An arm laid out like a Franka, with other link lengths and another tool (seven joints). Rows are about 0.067 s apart.
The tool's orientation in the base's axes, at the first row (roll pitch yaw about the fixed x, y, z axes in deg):
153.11, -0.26, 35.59
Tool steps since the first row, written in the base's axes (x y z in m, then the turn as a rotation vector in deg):
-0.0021, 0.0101, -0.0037, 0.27, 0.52, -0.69
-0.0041, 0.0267, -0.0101, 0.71, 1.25, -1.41
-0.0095, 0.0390, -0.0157, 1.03, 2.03, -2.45
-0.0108, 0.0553, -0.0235, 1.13, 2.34, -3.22
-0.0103, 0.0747, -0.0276, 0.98, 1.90, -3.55
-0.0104, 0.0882, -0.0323, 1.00, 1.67, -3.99
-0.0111, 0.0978, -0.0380, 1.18, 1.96, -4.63
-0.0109, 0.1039, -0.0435, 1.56, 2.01, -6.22
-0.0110, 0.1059, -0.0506, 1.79, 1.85, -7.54
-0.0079, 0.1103, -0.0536, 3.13, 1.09, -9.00
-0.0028, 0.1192, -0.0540, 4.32, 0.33, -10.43
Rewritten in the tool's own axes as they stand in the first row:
0.0042, -0.0101, -0.0010, 0.52, -0.55, 0.50
0.0122, -0.0261, -0.0018, 1.30, -1.18, 0.99
0.0149, -0.0403, -0.0028, 2.01, -2.05, 1.72
0.0233, -0.0564, -0.0021, 2.27, -2.57, 2.32
0.0350, -0.0721, -0.0054, 1.89, -2.48, 2.73
0.0427, -0.0841, -0.0062, 1.77, -2.50, 3.21
0.0477, -0.0940, -0.0048, 2.08, -2.91, 3.73
0.0514, -0.1008, -0.0021, 2.41, -3.47, 5.23
0.0525, -0.1055, 0.0035, 2.50, -3.83, 6.53
0.0575, -0.1085, 0.0054, 3.14, -3.24, 8.46
0.0668, -0.1125, 0.0039, 3.66, -2.72, 10.33

